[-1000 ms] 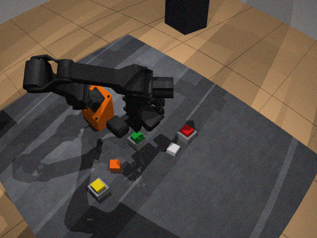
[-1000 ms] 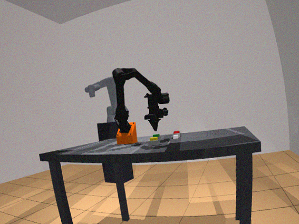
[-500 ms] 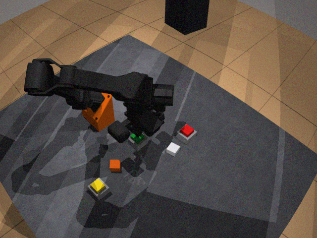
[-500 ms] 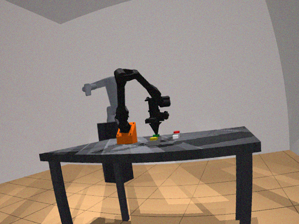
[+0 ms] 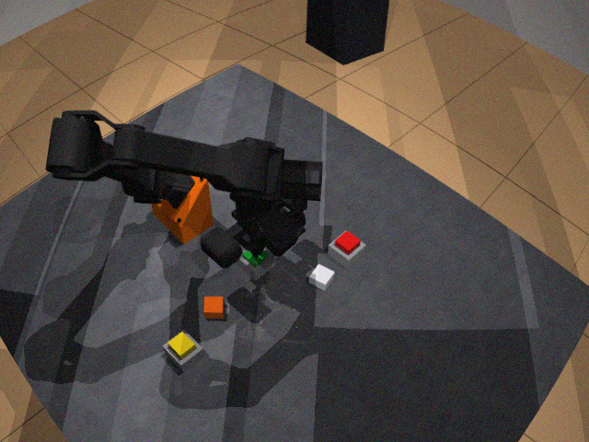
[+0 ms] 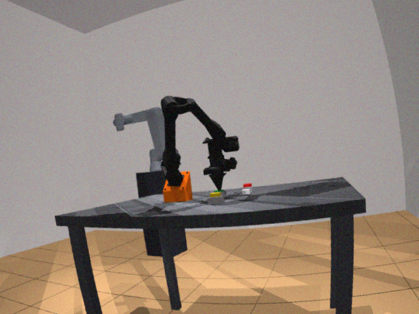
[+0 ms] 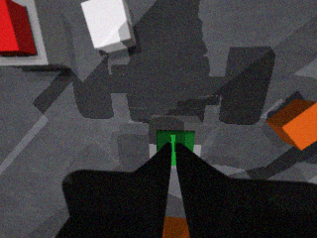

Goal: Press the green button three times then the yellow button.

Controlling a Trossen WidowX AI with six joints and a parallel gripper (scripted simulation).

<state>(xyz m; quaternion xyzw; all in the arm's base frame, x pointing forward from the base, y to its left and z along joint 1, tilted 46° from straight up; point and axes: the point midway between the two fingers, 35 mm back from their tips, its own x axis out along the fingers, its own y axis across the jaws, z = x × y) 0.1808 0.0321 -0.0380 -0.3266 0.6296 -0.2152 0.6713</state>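
The green button lies 10 mm below my gripper tip. The rest, counted from my gripper tip: red button (70 mm ahead, 140 mm to the left); orange block (30 mm ahead, 120 mm to the right, 20 mm below); white block (90 mm ahead, 70 mm to the left, 20 mm below).
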